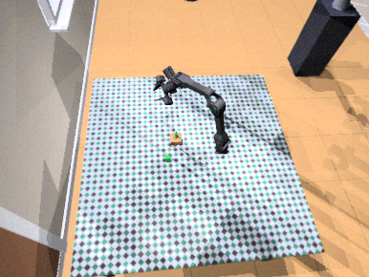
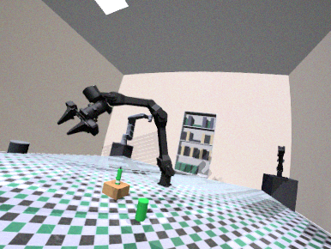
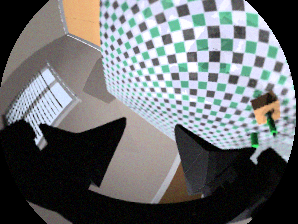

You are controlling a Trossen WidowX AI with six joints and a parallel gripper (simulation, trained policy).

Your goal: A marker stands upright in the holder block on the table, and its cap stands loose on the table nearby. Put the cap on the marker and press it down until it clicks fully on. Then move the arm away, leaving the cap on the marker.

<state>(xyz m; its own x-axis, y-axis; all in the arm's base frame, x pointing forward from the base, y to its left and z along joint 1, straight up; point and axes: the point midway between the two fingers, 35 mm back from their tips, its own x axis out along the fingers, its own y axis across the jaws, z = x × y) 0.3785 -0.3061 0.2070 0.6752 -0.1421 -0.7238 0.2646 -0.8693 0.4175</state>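
The green cap lies 60 mm behind my gripper tip, 370 mm to the left of it and 160 mm below it. The rest, counted from my gripper tip: green marker (120 mm behind, 230 mm to the left, 110 mm below); tan holder block (120 mm behind, 230 mm to the left, 160 mm below).
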